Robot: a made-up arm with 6 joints.
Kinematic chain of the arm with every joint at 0, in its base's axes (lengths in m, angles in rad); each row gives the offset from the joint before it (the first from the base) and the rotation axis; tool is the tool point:
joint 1: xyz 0 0 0.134 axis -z
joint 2: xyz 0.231 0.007 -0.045 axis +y
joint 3: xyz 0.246 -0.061 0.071 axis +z
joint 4: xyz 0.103 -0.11 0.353 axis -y
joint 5: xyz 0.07 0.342 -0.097 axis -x
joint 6: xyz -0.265 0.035 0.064 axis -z
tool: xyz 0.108 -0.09 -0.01
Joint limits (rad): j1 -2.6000..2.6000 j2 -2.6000..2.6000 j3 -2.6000..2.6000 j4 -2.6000..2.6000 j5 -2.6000..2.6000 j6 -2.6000..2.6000
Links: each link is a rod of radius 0.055 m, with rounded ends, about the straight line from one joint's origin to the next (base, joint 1, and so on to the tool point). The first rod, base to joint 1, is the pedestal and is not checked.
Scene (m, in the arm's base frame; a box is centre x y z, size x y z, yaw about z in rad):
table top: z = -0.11
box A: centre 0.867 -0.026 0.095 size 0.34 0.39 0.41 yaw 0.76
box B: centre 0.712 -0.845 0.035 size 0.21 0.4 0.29 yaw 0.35
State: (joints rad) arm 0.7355 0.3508 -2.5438 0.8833 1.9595 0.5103
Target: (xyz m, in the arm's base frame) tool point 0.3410 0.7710 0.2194
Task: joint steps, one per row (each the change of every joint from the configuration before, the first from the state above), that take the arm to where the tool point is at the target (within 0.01 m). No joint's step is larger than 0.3 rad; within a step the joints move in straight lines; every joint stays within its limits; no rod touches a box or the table.
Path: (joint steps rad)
1: -0.2732 -0.1871 0.0652 -0.1810 -0.0382 -0.0804
2: -0.2732 -0.1872 0.0651 -0.1810 -0.0382 -0.0805
3: -0.2732 -0.1871 0.0652 -0.1810 -0.0382 -0.0804
4: -0.2732 -0.1871 0.0651 -0.1810 -0.0382 -0.0805
5: -0.2292 0.1731 0.1095 0.1441 -0.0306 0.1544
6: -0.2292 0.1731 0.1095 0.1441 -0.0305 0.1544
7: -0.2292 0.1731 0.1095 0.1441 -0.0306 0.1544
8: -0.2292 0.1731 0.1095 0.1441 -0.0305 0.1544

